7 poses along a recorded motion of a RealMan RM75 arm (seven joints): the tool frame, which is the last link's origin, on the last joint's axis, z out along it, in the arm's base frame.
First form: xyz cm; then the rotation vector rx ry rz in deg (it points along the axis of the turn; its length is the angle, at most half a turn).
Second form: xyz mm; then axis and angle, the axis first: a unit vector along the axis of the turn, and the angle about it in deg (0 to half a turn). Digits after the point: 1 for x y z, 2 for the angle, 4 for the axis.
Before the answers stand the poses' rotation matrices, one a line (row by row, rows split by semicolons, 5 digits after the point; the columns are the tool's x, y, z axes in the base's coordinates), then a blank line. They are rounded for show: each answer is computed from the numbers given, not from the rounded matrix.
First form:
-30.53 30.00 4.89 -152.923 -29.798 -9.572
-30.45 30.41 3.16 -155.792 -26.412 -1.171
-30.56 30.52 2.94 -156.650 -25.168 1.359
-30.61 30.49 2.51 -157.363 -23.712 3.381
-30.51 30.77 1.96 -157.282 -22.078 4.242
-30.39 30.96 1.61 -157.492 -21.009 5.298
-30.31 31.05 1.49 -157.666 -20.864 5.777
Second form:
0.92304 0.38285 0.03764; 0.33315 -0.84445 0.41943; 0.19236 -0.37462 -0.90701
0.94605 0.32037 -0.04848; 0.31482 -0.87347 0.37140; 0.07664 -0.36663 -0.92720
0.95126 0.29937 -0.07404; 0.30560 -0.88287 0.35658; 0.04138 -0.36183 -0.93133
0.95619 0.27737 -0.09359; 0.29247 -0.89174 0.34534; 0.01233 -0.35758 -0.93380
0.96130 0.25626 -0.10115; 0.27550 -0.89551 0.34952; -0.00102 -0.36386 -0.93145
0.96409 0.24117 -0.11124; 0.26508 -0.89966 0.34691; -0.01642 -0.36394 -0.93128
0.96420 0.23833 -0.11624; 0.26418 -0.90124 0.34348; -0.02290 -0.36190 -0.93194

-305.3 300.0 48.9 -0.9797 -0.1909 -0.0613 156.09
-304.5 304.1 31.6 -0.9859 -0.1671 -0.0074 158.02
-305.6 305.2 29.4 -0.9873 -0.1586 0.0086 158.66
-306.1 304.9 25.1 -0.9886 -0.1490 0.0212 159.18
-305.1 307.7 19.6 -0.9899 -0.1390 0.0267 158.88
-303.9 309.6 16.1 -0.9907 -0.1322 0.0333 158.98
-303.1 310.5 14.9 -0.9907 -0.1311 0.0363 159.15

